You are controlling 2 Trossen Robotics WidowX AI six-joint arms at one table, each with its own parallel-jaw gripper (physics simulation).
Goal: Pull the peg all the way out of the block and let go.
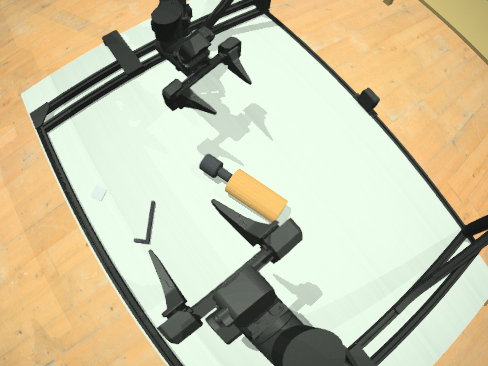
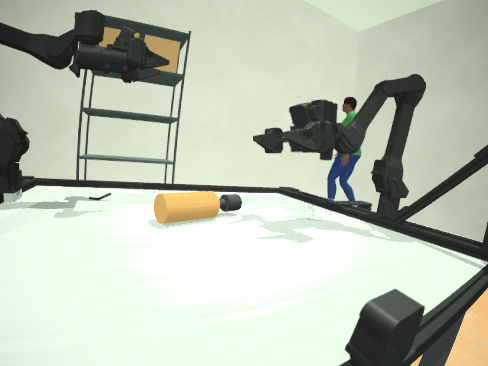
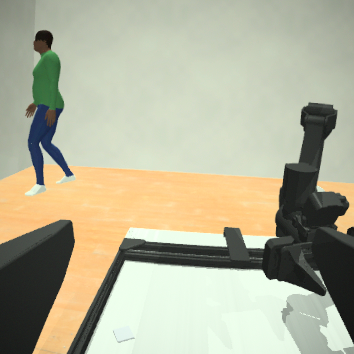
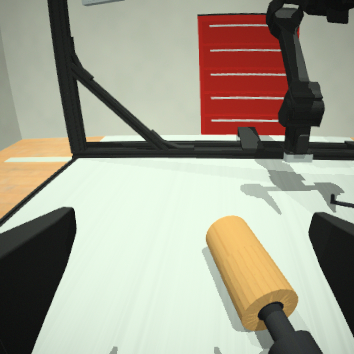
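Where they show: left gripper, fingertip midpoint: [image 1: 180, 225] [image 2: 164, 67] [image 3: 197, 237]; right gripper, fingertip midpoint: [image 1: 234, 98] [image 2: 267, 136] [image 4: 196, 222]; left arm's base, link origin: [image 2: 2, 190] [image 4: 295, 149]; right arm's base, link origin: [image 2: 386, 216].
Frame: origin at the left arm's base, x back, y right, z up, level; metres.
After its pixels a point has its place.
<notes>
The orange wooden cylinder block [image 1: 256, 195] {x -0.380, y 0.175, z 0.035 m} [image 2: 187, 206] {x -0.373, y 0.213, z 0.016 m} [image 4: 247, 267] {x -0.412, y 0.187, z 0.035 m} lies on its side on the white table. The dark peg [image 1: 211, 165] {x -0.490, y 0.150, z 0.027 m} [image 2: 231, 202] {x -0.487, y 0.176, z 0.014 m} [image 4: 279, 322] {x -0.463, y 0.165, z 0.018 m} sits in one end of it, with its wide head and a short length of shaft outside; the rest is hidden inside the block. My right gripper [image 1: 233, 98] {x -0.521, y 0.233, z 0.163 m} [image 2: 268, 138] {x -0.521, y 0.233, z 0.163 m} [image 4: 196, 222] {x -0.521, y 0.233, z 0.163 m} is open and empty, above the table on the peg-head side, apart from peg and block. My left gripper [image 1: 182, 226] {x -0.350, y 0.000, z 0.324 m} [image 2: 164, 68] {x -0.350, y 0.000, z 0.324 m} [image 3: 197, 237] {x -0.350, y 0.000, z 0.324 m} is open and empty, high above the table.
A black L-shaped key [image 1: 150, 222] [image 2: 100, 196] {x -0.219, y -0.003, z -0.014 m} [image 4: 342, 203] {x -0.223, y -0.012, z -0.015 m} lies on the table, apart from the block. A small pale square [image 1: 99, 193] {x -0.621, y -0.078, z -0.016 m} [image 3: 123, 334] {x -0.620, y -0.078, z -0.016 m} lies near one table edge. A black frame [image 1: 420, 161] [image 2: 150, 186] {x -0.375, y -0.160, z -0.009 m} borders the table, with raised struts at a corner.
</notes>
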